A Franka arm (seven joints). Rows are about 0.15 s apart.
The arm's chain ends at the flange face. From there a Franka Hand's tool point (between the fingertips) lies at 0.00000 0.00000 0.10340 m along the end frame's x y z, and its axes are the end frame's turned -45 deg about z.
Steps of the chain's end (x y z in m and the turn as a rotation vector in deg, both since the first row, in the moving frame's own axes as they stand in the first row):
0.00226 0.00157 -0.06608 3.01 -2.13 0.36
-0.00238 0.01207 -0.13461 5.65 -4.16 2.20
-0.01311 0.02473 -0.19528 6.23 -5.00 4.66
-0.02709 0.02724 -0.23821 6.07 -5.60 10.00
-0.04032 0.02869 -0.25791 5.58 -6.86 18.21
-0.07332 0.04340 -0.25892 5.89 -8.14 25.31
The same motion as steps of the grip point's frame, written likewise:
0.00163 -0.00384 -0.06629 3.63 0.62 0.36
-0.00808 -0.00560 -0.13538 6.94 1.05 2.20
-0.02461 -0.00599 -0.19628 7.94 0.87 4.66
-0.03653 -0.01461 -0.23928 8.25 0.33 10.00
-0.04790 -0.02403 -0.25913 8.80 -0.91 18.21
-0.08142 -0.03902 -0.26048 9.92 -1.59 25.31

